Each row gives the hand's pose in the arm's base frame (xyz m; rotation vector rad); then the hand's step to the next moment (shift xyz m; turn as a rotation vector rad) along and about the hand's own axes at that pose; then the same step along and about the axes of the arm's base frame.
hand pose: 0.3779 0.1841 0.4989 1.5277 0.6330 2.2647
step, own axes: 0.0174 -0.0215 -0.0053 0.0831 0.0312 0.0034
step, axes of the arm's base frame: -0.0107 0.0260 0.0004 -0.0282 0.0163 0.0826
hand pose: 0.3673 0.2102 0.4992 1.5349 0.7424 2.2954
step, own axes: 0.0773 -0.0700 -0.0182 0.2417 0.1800 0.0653
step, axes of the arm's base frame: -0.0507 0.0917 0.0151 -0.0268 -0.0121 0.3070
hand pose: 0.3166 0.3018 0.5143 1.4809 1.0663 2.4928
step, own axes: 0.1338 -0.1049 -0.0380 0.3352 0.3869 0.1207
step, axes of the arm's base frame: -0.1325 0.1095 0.0285 0.0263 -0.1051 0.5147
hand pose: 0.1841 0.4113 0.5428 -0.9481 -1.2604 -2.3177
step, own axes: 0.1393 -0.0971 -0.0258 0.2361 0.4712 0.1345
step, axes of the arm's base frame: -0.1659 0.0349 0.0273 0.1512 -0.1422 0.5028
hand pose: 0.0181 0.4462 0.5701 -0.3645 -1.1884 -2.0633
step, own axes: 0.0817 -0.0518 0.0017 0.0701 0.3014 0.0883
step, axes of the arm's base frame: -0.0941 -0.0182 0.0134 0.1534 -0.0532 0.2778
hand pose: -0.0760 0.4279 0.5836 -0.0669 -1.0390 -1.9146
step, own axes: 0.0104 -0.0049 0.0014 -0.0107 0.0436 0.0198
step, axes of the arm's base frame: -0.0101 -0.0052 0.0023 0.0316 0.0116 0.0357
